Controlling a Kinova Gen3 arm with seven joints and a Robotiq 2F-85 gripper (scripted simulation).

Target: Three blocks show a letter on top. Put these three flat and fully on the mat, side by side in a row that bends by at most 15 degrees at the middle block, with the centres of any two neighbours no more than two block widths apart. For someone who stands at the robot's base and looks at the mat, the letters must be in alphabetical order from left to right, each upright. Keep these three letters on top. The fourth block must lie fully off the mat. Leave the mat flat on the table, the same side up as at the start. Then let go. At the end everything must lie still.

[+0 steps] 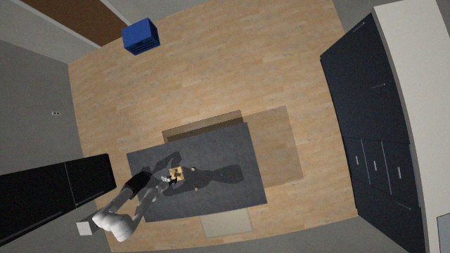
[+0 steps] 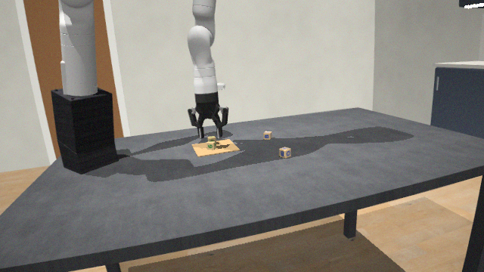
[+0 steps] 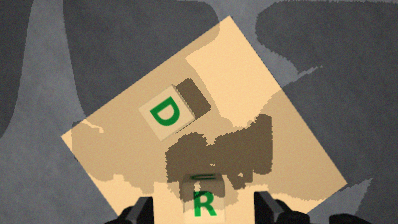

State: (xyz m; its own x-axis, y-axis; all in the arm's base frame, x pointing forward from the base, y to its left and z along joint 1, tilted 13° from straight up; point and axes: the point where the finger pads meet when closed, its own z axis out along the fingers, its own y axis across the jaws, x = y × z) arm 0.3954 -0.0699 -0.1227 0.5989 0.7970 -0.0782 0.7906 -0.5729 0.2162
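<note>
Now: the mat 20 mm ahead of my hand, 20 mm to the left of it and 50 mm below it. From my hand the other things lie so: green-marked block 20 mm ahead, 60 mm to the left, 40 mm below.
</note>
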